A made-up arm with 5 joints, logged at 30 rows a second.
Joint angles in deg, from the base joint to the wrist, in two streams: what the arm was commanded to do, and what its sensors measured. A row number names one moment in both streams.
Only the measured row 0 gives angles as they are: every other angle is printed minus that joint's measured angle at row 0.
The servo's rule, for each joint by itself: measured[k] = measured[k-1] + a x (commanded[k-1-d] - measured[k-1]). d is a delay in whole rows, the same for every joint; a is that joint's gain. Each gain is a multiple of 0.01, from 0.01 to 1. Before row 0 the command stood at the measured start. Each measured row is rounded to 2 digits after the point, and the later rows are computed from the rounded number. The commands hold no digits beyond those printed.
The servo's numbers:
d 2
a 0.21 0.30 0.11 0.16 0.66
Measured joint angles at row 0: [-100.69 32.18 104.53 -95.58 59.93]
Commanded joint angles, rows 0 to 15: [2.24 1.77 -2.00 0.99 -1.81]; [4.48 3.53 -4.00 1.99 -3.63]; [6.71 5.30 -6.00 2.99 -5.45]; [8.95 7.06 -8.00 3.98 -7.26]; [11.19 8.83 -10.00 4.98 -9.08]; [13.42 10.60 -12.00 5.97 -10.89]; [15.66 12.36 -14.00 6.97 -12.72]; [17.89 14.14 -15.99 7.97 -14.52]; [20.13 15.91 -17.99 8.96 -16.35]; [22.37 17.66 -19.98 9.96 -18.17]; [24.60 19.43 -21.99 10.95 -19.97]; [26.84 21.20 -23.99 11.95 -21.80]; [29.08 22.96 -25.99 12.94 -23.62]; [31.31 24.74 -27.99 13.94 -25.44]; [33.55 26.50 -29.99 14.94 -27.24]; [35.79 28.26 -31.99 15.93 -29.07]
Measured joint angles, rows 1 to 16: [0.00 0.00 0.00 0.00 0.00]; [0.00 0.00 0.00 0.00 0.00]; [0.47 0.53 -0.22 0.16 -1.19]; [1.31 1.43 -0.64 0.45 -2.80]; [2.44 2.59 -1.23 0.86 -4.55]; [3.81 3.93 -1.97 1.36 -6.34]; [5.36 5.40 -2.85 1.94 -8.15]; [7.05 6.96 -3.86 2.58 -9.96]; [8.86 8.58 -4.98 3.28 -11.78]; [10.76 10.25 -6.19 4.03 -13.59]; [12.73 11.95 -7.49 4.82 -15.41]; [14.75 13.66 -8.86 5.64 -17.23]; [16.82 15.39 -10.30 6.49 -19.04]; [18.92 17.13 -11.81 7.36 -20.86]; [21.05 18.88 -13.37 8.25 -22.68]; [23.20 20.64 -14.98 9.16 -24.50]
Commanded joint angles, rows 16 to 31: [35.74 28.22 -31.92 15.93 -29.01]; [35.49 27.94 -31.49 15.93 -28.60]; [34.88 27.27 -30.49 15.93 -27.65]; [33.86 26.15 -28.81 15.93 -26.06]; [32.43 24.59 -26.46 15.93 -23.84]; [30.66 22.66 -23.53 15.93 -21.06]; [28.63 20.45 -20.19 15.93 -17.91]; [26.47 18.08 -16.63 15.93 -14.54]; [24.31 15.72 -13.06 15.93 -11.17]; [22.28 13.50 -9.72 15.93 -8.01]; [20.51 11.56 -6.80 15.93 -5.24]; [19.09 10.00 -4.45 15.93 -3.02]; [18.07 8.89 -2.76 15.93 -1.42]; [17.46 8.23 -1.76 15.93 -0.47]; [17.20 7.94 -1.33 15.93 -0.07]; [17.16 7.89 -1.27 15.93 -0.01]
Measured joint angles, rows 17 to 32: [25.37 22.40 -16.63 10.08 -26.31]; [27.56 24.16 -18.32 11.02 -28.13]; [29.28 25.38 -19.82 11.81 -28.71]; [30.58 26.15 -21.10 12.47 -28.64]; [31.48 26.49 -22.13 13.02 -27.99]; [31.98 26.39 -22.86 13.49 -26.72]; [32.07 25.85 -23.26 13.88 -24.82]; [31.77 24.89 -23.29 14.21 -22.34]; [31.11 23.56 -22.95 14.49 -19.42]; [30.14 21.92 -22.25 14.72 -16.20]; [28.92 20.06 -21.24 14.91 -12.88]; [27.53 18.09 -19.97 15.07 -9.67]; [26.06 16.13 -18.52 15.21 -6.75]; [24.60 14.29 -16.97 15.33 -4.29]; [23.23 12.67 -15.41 15.43 -2.40]; [22.02 11.34 -13.91 15.51 -1.13]
